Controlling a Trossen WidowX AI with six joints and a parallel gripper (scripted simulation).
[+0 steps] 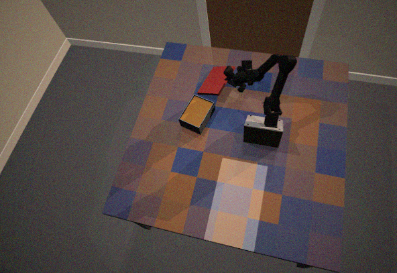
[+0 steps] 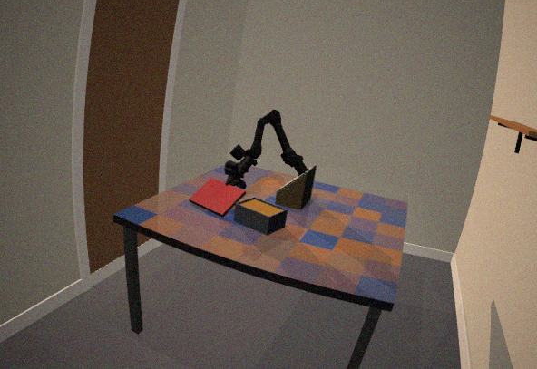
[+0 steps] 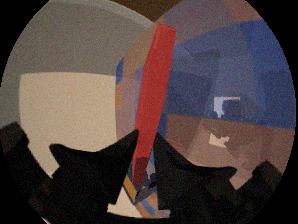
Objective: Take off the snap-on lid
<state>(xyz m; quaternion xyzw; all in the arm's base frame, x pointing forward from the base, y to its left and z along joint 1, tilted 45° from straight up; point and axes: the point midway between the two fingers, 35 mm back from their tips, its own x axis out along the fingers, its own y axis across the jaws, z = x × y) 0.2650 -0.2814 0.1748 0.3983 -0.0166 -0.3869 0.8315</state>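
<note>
The lid lies 7 cm ahead of my gripper tip, 2 cm to the right of it and 4 cm below it. The rest, counted from my gripper tip: grey-blue storage box: 15 cm ahead, 24 cm to the left, 5 cm below.
</note>
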